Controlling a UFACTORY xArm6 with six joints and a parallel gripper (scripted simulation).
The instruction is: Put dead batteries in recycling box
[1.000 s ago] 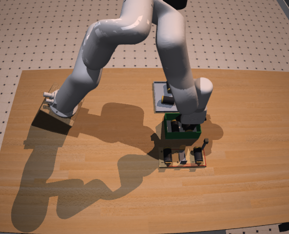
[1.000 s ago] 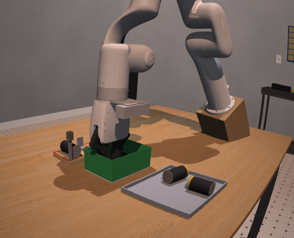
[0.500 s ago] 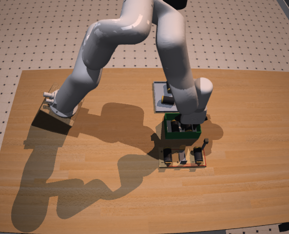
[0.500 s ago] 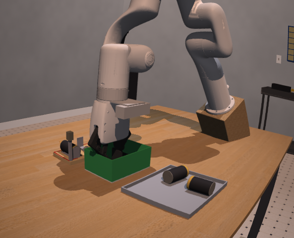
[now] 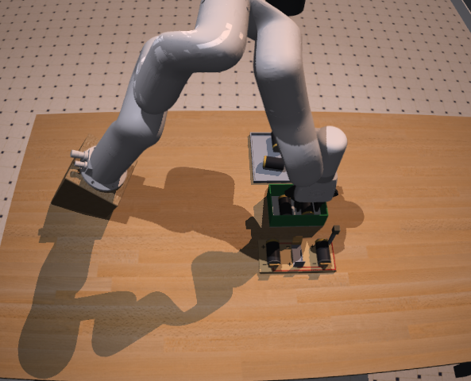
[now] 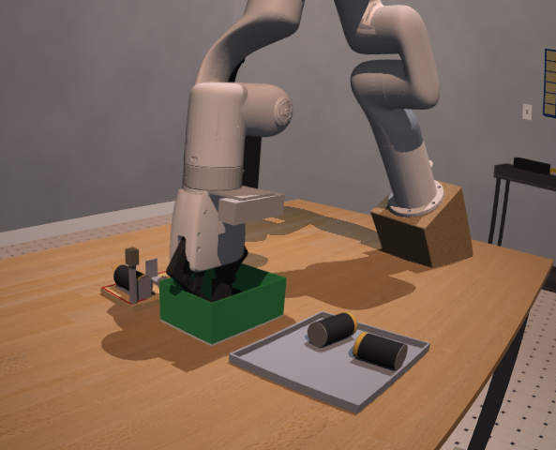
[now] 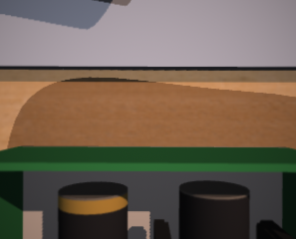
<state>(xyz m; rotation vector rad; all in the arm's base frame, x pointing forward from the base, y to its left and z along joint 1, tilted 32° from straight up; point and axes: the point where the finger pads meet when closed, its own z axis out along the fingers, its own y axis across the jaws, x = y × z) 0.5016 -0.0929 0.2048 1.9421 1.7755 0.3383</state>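
The green recycling box is 3 cm behind my hand and 2 cm below it. Round my hand: grey tray (1 cm behind, 19 cm to the left, 3 cm below).
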